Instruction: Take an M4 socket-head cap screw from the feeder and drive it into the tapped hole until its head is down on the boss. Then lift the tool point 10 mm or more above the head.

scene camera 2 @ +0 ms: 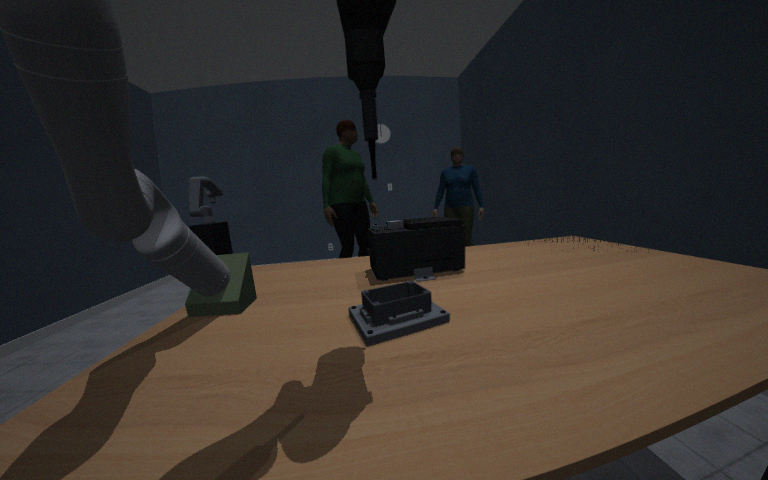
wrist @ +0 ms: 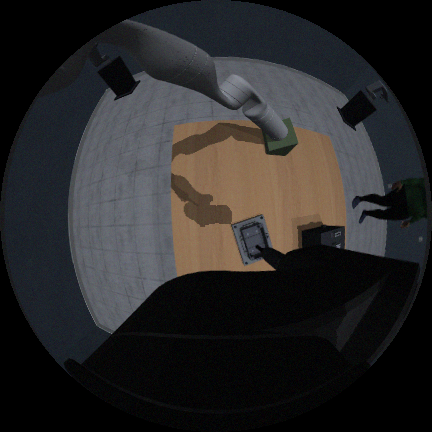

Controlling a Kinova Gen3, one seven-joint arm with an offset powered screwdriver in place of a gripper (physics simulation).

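The black screwdriver (scene camera 2: 373, 176) (wrist: 258, 246) points down, with its thin bit high above the table. In the wrist view the bit tip overlaps the inside of the open dark housing. No screw can be made out at the tip; it is too small and dark to tell. The dark housing (scene camera 2: 398, 309) stands on a grey plate (scene camera 2: 405, 330) (wrist: 240, 249) with holes at its corners. Which hole is the tapped one cannot be told. The black box-shaped feeder (scene camera 2: 417, 251) (wrist: 317, 237) stands behind the housing, with small parts on top; single screws cannot be made out.
A small grey bracket (scene camera 2: 423, 275) lies at the feeder's front foot. The arm's grey base (scene camera 2: 198, 271) (wrist: 270, 125) stands on a green block (scene camera 2: 246, 285) (wrist: 283, 145) at the table's left. Two people (scene camera 2: 346, 175) (scene camera 2: 458, 183) stand beyond the table (scene camera 2: 538, 350).
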